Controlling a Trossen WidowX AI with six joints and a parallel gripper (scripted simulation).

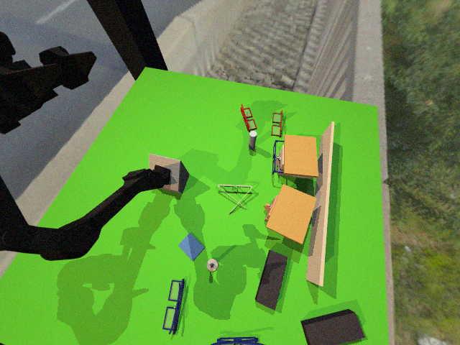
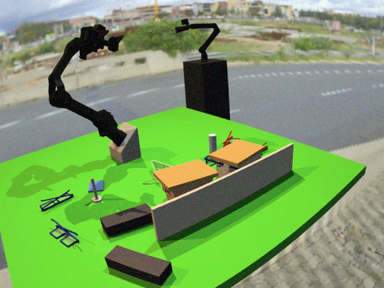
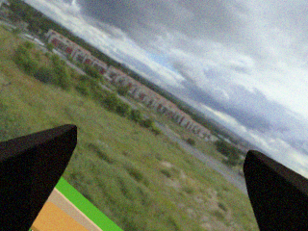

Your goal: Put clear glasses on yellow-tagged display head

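Now: gripper tip 52 cm above the post, 24 cm to the left of it and 22 cm short of it. Round my gripper tip: blue tile 54 cm below, 21 cm to the right, 13 cm ahead; then brown display head 49 cm below, 41 cm ahead; then beige wall 54 cm ahead, 49 cm below, 11 cm to the left.
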